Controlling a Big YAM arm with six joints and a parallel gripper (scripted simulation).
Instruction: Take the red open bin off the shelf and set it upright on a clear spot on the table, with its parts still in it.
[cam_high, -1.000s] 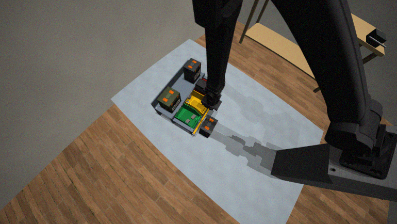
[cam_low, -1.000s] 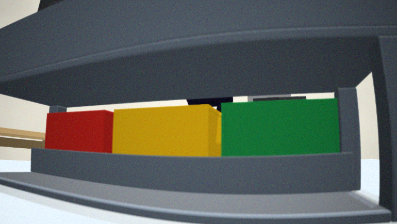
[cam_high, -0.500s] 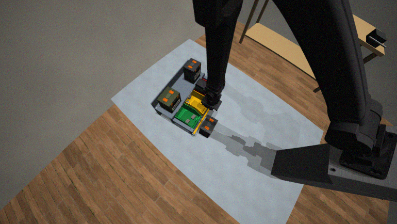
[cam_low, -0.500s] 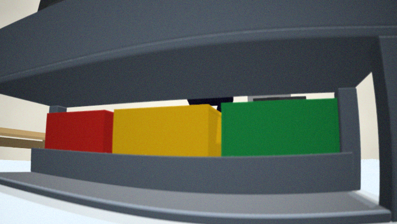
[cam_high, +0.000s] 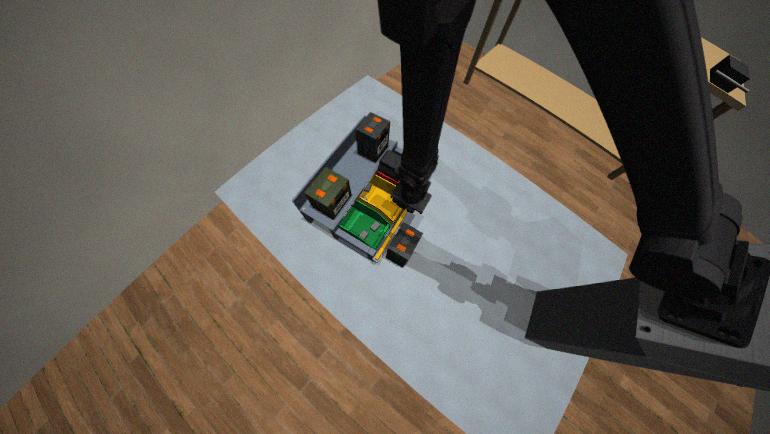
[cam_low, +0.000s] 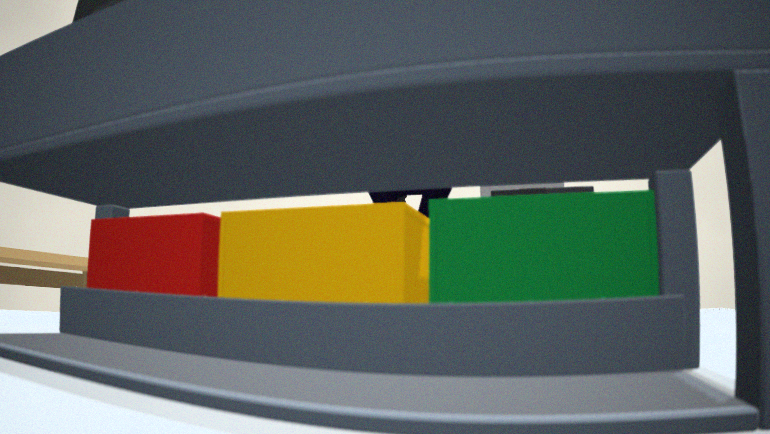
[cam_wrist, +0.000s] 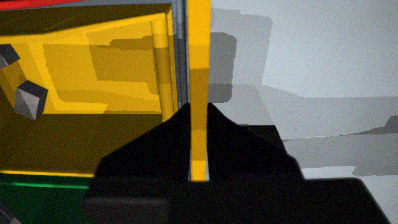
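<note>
Right now the yellow bin is 100 mm ahead of my hand, 40 mm to the left of it and 30 mm below it. Round my hand: thin yellow rod: 10 mm below; green bin: 140 mm to the left, 60 mm ahead, 30 mm below; red open bin: 140 mm ahead, 70 mm to the right, 30 mm below.
</note>
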